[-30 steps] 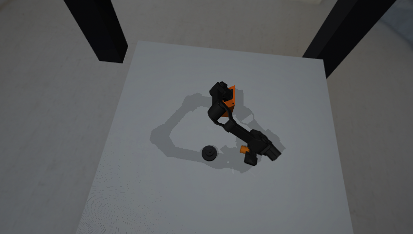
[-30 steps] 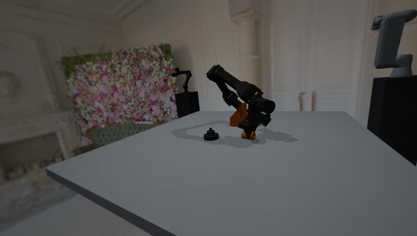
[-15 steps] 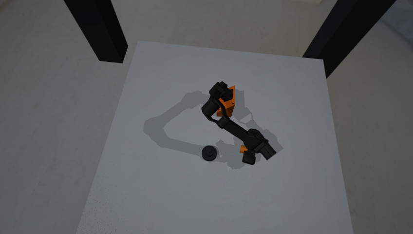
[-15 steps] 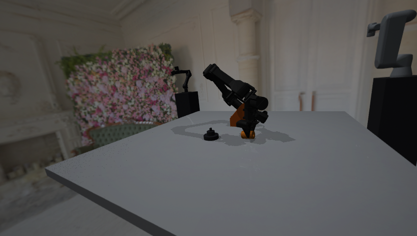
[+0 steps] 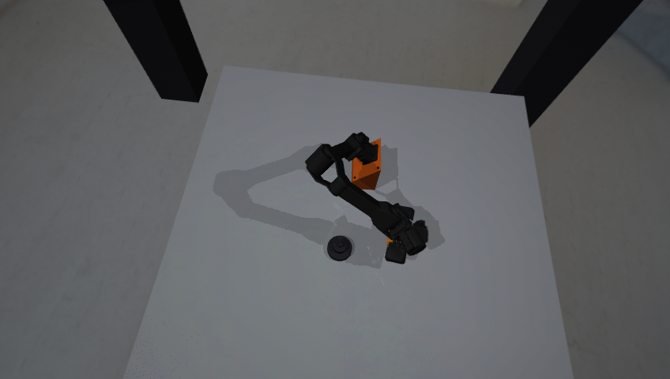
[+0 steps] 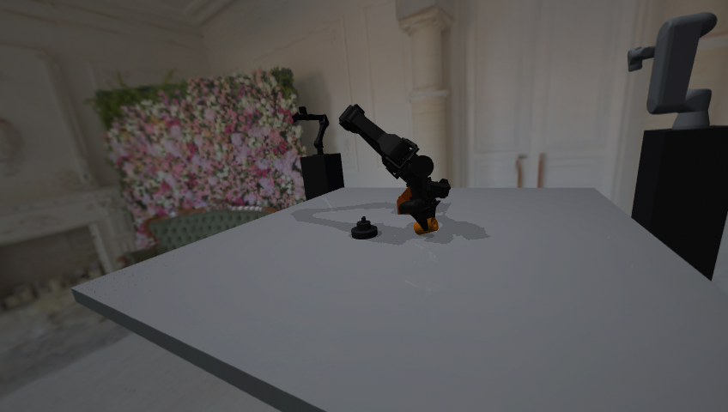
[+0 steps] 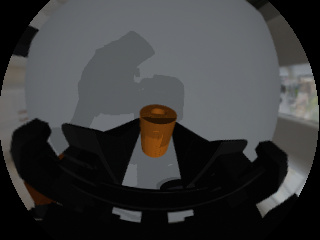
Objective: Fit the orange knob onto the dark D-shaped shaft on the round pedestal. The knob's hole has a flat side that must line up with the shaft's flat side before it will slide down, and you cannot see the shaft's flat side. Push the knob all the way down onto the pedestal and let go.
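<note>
Right now my gripper tip is 40 mm short of the dark round pedestal, 200 mm to the left of it and 10 mm below it. Round my gripper tip: orange knob: 10 mm to the right.
</note>
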